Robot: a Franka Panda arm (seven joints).
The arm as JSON. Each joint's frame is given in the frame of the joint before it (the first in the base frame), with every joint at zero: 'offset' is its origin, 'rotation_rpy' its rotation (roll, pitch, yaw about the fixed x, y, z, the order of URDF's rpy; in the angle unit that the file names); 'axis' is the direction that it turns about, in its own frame. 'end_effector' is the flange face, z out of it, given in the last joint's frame.
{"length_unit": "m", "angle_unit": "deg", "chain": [
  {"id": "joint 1", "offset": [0.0, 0.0, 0.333], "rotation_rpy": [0.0, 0.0, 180.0], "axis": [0.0, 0.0, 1.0]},
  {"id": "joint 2", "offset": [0.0, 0.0, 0.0], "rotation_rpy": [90.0, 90.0, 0.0], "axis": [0.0, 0.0, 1.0]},
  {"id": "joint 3", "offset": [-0.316, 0.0, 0.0], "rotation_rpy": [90.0, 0.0, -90.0], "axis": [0.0, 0.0, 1.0]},
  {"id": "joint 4", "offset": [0.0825, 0.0, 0.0], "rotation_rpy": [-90.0, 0.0, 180.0], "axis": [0.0, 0.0, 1.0]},
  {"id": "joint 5", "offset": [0.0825, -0.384, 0.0], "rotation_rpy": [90.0, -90.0, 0.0], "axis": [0.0, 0.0, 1.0]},
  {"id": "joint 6", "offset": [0.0, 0.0, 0.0], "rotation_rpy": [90.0, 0.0, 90.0], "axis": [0.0, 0.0, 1.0]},
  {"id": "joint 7", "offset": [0.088, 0.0, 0.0], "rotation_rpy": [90.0, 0.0, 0.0], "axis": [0.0, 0.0, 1.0]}
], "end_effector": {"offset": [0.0, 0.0, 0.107], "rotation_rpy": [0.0, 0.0, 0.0]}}
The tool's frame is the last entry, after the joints.
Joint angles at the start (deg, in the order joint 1, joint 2, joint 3, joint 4, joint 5, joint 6, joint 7):
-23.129, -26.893, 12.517, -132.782, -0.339, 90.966, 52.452
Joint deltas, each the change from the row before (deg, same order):
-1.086, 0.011, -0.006, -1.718, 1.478, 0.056, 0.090
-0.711, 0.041, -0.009, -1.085, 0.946, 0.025, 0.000
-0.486, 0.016, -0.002, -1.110, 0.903, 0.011, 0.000
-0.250, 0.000, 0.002, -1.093, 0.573, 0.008, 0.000
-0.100, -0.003, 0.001, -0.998, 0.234, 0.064, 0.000
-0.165, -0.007, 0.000, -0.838, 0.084, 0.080, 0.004
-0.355, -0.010, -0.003, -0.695, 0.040, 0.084, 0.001
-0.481, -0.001, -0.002, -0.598, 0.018, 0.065, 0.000
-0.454, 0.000, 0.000, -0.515, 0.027, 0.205, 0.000
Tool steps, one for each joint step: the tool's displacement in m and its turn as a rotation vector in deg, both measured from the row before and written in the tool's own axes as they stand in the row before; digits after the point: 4 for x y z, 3 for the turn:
0.0031, 0.0031, 0.0148, -0.318, -2.496, 1.169
0.0024, 0.0020, 0.0094, -0.200, -1.631, 0.725
0.0012, 0.0014, 0.0093, -0.260, -1.537, 0.525
0.0005, 0.0010, 0.0090, -0.470, -1.186, 0.307
0.0003, 0.0008, 0.0081, -0.578, -0.779, 0.162
0.0009, 0.0011, 0.0068, -0.513, -0.573, 0.216
0.0019, 0.0017, 0.0056, -0.380, -0.511, 0.380
0.0026, 0.0020, 0.0048, -0.310, -0.496, 0.486
0.0026, 0.0016, 0.0039, -0.133, -0.361, 0.453

